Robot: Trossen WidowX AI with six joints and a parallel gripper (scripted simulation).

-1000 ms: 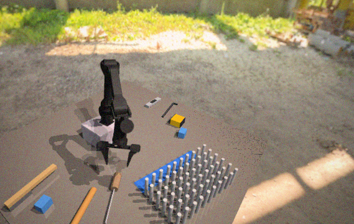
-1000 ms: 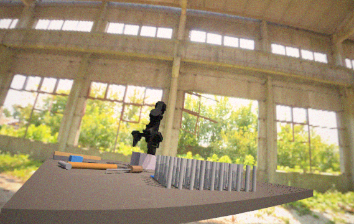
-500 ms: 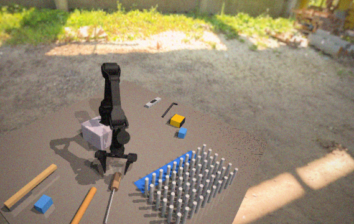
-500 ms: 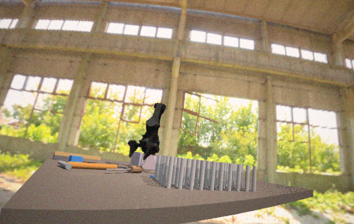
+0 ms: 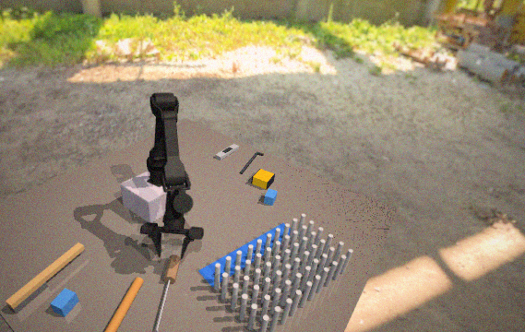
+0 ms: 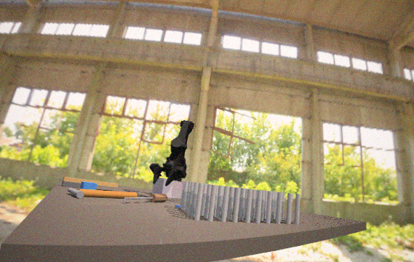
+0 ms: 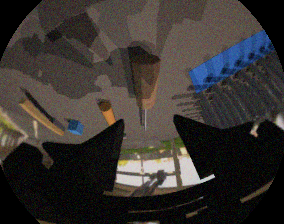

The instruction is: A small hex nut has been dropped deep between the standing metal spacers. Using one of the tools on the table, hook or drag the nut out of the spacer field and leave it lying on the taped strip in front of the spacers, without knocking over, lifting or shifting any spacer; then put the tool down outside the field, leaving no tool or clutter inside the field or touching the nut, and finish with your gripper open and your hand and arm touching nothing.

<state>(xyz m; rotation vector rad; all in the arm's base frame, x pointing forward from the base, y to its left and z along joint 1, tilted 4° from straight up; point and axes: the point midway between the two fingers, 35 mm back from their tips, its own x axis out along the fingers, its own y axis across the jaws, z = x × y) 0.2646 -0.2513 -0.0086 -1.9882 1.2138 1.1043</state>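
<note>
Right now my gripper tip is 180 mm short of the blue taped strip, 230 mm to the right of it and 80 mm above it. Round my gripper tip: yellow block: 30 mm ahead, 640 mm to the left, 60 mm below.
</note>
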